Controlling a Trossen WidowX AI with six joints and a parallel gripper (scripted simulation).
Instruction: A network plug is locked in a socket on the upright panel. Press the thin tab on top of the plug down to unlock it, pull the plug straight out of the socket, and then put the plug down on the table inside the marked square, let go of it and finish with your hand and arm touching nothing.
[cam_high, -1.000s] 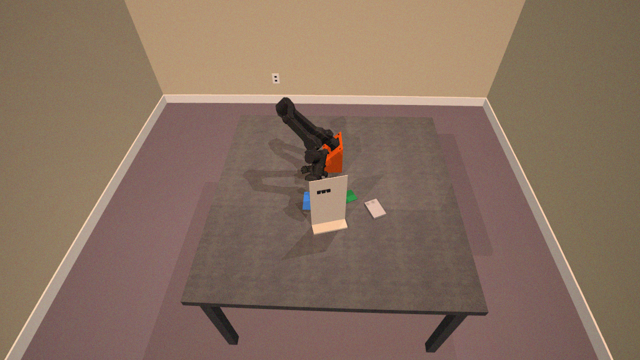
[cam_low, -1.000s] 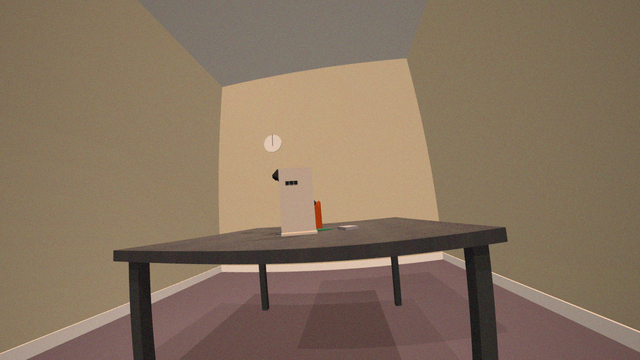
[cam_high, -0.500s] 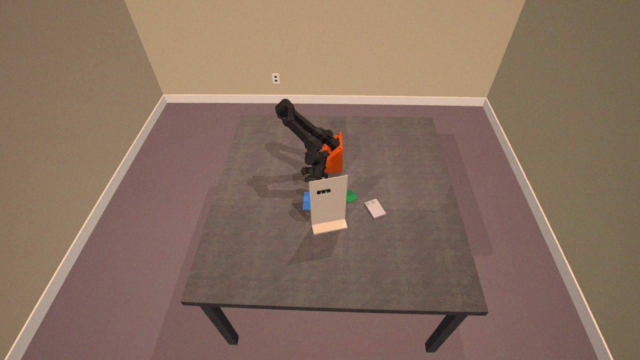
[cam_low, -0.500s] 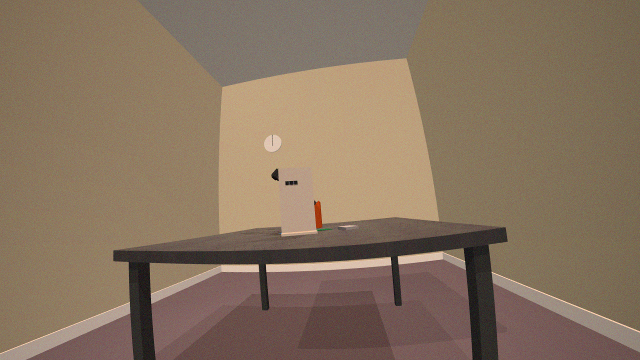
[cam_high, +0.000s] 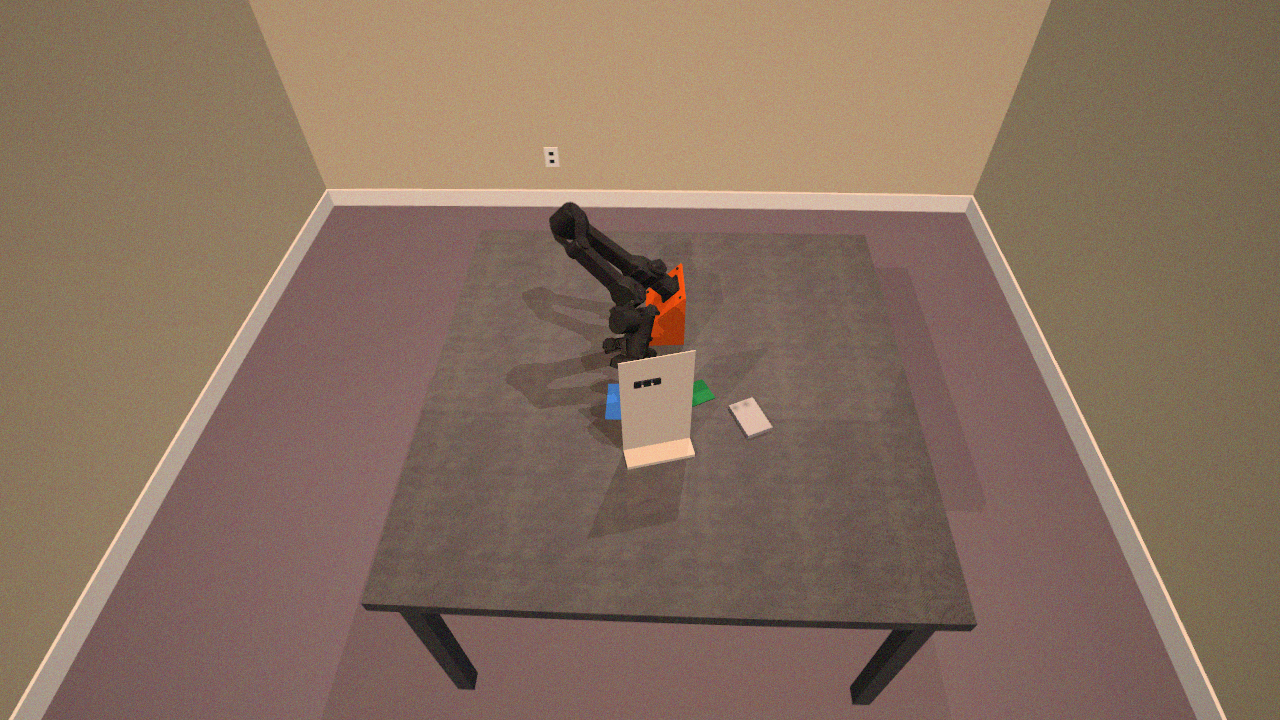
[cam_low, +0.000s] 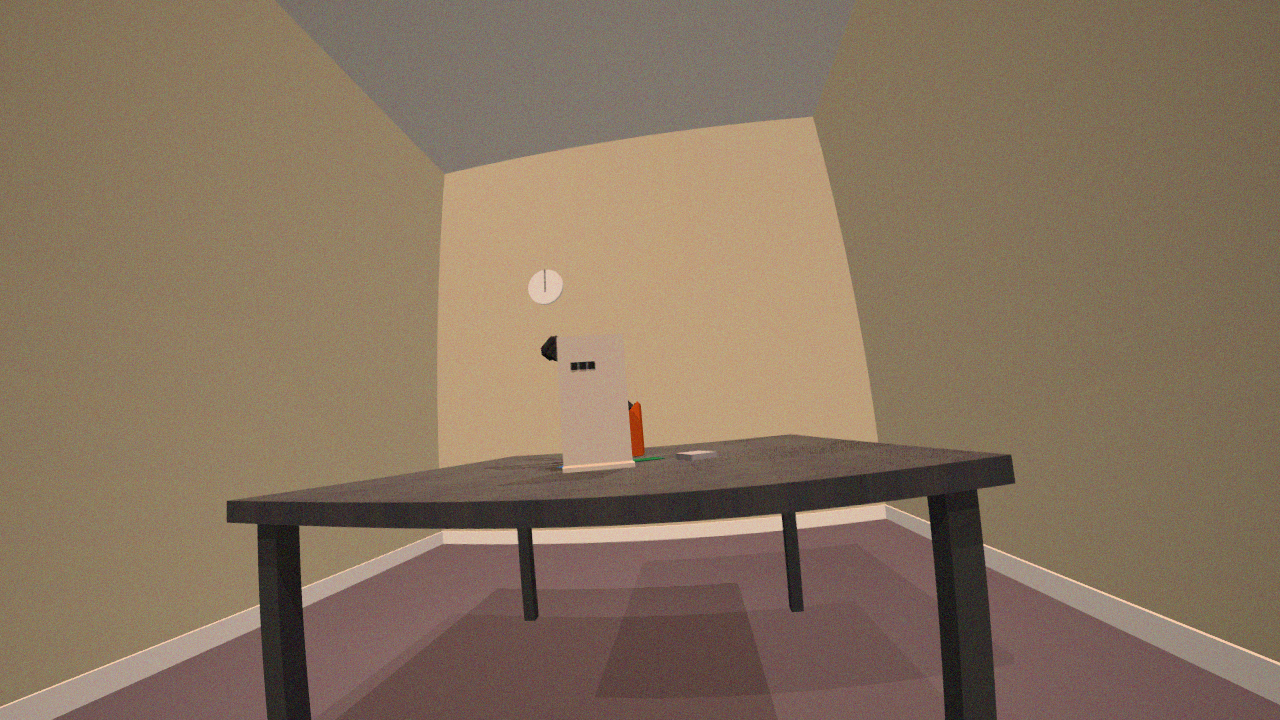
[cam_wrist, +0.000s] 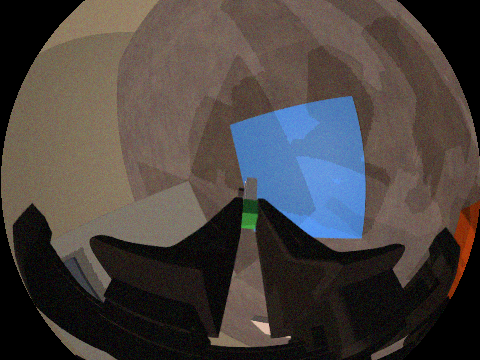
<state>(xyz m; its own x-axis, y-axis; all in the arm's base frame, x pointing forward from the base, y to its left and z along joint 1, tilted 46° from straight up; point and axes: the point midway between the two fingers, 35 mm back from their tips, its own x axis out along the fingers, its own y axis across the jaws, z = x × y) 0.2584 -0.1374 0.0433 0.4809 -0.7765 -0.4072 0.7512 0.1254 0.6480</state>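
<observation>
The blue square is 1 cm behind my gripper tip and 6 cm below it. From my gripper tip the other things lie so: beige panel (15 cm ahead, 5 cm to the left, 9 cm above); then green plug (right at my gripper tip).
</observation>
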